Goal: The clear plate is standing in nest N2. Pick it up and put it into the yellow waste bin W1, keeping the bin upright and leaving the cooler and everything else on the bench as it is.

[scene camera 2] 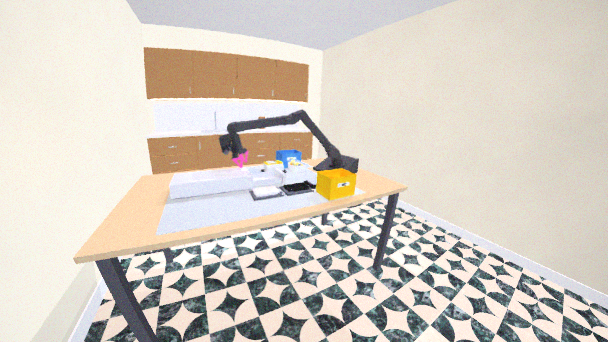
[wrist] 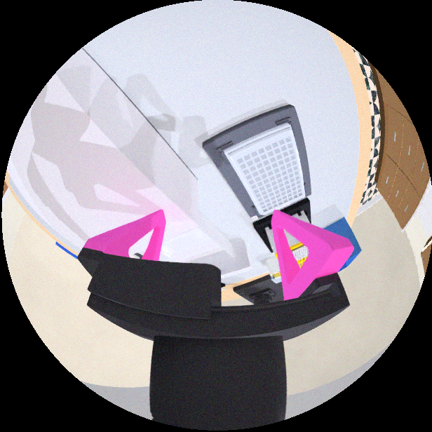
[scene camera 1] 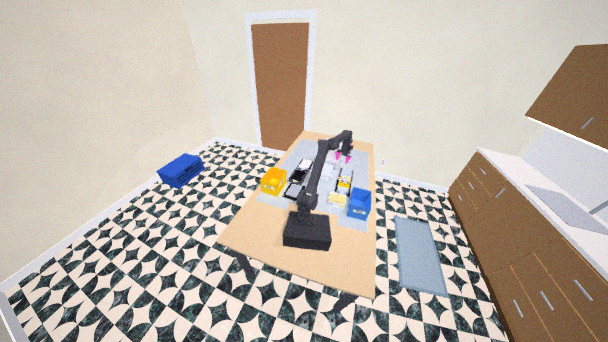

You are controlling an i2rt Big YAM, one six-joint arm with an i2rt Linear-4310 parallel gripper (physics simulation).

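Places are measured from the arm's base along level axes (x ahead, y left, z up), in centimetres.
Pixels of known places: gripper, fingertip midpoint: [scene camera 2: 243, 164] [scene camera 1: 341, 161]; arm's base at its link origin: [scene camera 2: 337, 165] [scene camera 1: 303, 222].
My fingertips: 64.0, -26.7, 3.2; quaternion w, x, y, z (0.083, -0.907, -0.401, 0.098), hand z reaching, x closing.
Note:
Ahead of a thing's pixels: the offset from my fingertips to its top centre, as dx, dy, dz. "*": to the spot under its first point.
The clear plate [wrist: 270, 172], pale with a grid of wells, lies flat in the grey frame of nest N2 [wrist: 241, 187], right of centre in the wrist view. I cannot make it out in the scene views. My gripper [scene camera 1: 343, 159] [scene camera 2: 241, 162] [wrist: 218, 215] has pink fingers wide open with nothing between them. It hangs above the bench, and in the wrist view the plate lies ahead and to the right of the fingertips. The yellow waste bin W1 @[-31.0, +52.9, +2.9] [scene camera 1: 273, 183] [scene camera 2: 336, 185] stands upright at the bench's left side in scene camera 1. I cannot tell which thing is the cooler.
A large pale box [scene camera 2: 210, 183] [wrist: 120, 145] stands left of the plate in the wrist view. A yellow-topped rack @[-24.2, -1.2, -1.4] [scene camera 1: 344, 181] [wrist: 300, 252] and a blue bin @[-44.4, -10.0, +2.9] [scene camera 1: 360, 204] [scene camera 2: 288, 157] [wrist: 349, 241] stand beyond the nest. A dark nest @[* -14.4, +40.2, -6.6] [scene camera 2: 298, 188] and a white plate @[+1.3, +32.0, -6.5] [scene camera 2: 266, 191] lie near W1.

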